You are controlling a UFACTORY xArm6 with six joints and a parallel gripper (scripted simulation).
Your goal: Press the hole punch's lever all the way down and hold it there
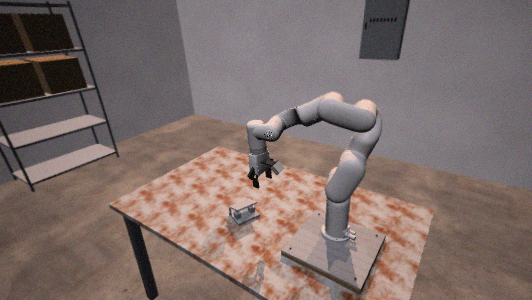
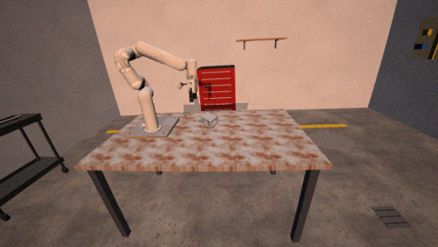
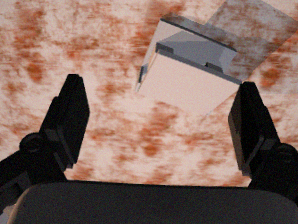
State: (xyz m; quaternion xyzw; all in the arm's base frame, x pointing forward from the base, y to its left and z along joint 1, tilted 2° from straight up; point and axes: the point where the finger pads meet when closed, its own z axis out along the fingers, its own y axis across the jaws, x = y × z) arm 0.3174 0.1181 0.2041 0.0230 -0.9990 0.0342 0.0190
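The hole punch lever lies 10 cm ahead of my hand, 4 cm to the left of it and 17 cm below it. Also, from my hand: grey hole punch (11 cm ahead, 4 cm to the left, 19 cm below).
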